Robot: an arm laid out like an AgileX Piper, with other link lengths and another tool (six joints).
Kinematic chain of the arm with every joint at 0, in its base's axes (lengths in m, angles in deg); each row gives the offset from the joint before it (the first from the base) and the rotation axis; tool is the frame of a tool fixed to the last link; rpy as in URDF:
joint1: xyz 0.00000 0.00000 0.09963 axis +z
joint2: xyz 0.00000 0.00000 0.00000 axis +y
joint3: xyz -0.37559 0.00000 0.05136 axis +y
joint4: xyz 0.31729 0.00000 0.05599 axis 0.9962 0 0.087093
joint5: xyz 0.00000 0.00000 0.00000 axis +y
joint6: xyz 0.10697 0.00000 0.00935 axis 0.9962 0 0.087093
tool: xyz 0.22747 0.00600 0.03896 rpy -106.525 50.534 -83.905
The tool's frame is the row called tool.
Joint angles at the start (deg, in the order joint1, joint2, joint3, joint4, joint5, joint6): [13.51 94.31 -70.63 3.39 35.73 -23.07]
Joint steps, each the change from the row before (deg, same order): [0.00 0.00 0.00 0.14 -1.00 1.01]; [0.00 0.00 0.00 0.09 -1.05 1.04]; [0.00 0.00 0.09 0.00 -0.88 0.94]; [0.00 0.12 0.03 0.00 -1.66 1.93]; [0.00 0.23 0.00 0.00 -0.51 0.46]
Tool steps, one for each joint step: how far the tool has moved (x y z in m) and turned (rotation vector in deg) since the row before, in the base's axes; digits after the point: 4 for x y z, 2 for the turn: [0.0047 0.0010 0.0038 0.91 -0.77 -0.92]; [0.0049 0.0008 0.0041 0.91 -0.82 -0.92]; [0.0036 0.0003 0.0026 0.72 -0.60 -0.79]; [0.0075 0.0007 0.0052 1.49 -1.13 -1.59]; [0.0025 0.0003 -0.0004 0.34 -0.19 -0.38]
